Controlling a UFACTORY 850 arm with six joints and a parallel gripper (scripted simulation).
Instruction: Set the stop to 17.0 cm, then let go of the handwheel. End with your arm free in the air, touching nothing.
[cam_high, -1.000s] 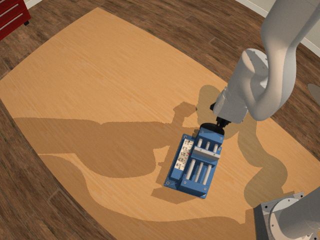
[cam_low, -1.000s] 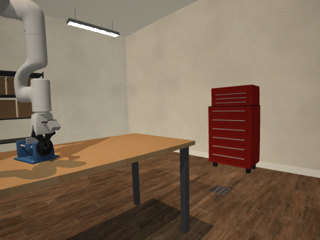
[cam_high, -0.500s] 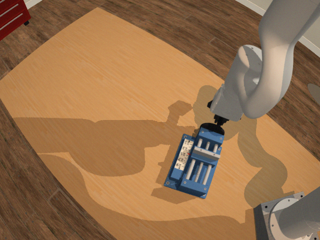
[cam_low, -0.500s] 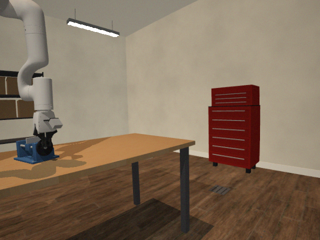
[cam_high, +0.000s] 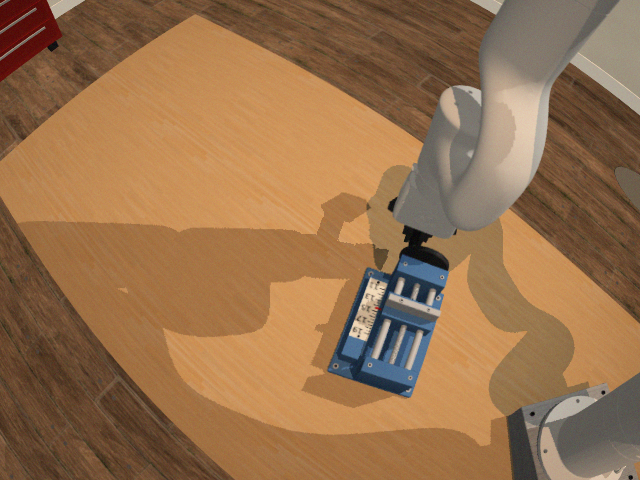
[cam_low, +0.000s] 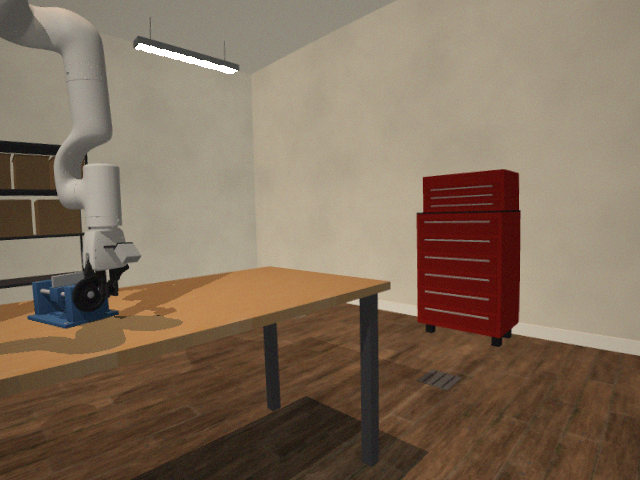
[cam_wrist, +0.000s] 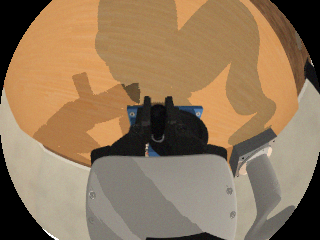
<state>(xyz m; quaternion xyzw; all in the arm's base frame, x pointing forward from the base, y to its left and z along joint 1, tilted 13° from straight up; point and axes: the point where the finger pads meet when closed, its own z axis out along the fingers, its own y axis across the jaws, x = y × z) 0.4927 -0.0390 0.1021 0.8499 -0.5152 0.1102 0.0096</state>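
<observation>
The grey stop bar is 110 mm to the left of my hand and 80 mm behind it. Also, from my hand: black handwheel: 20 mm to the left, 20 mm behind.
</observation>
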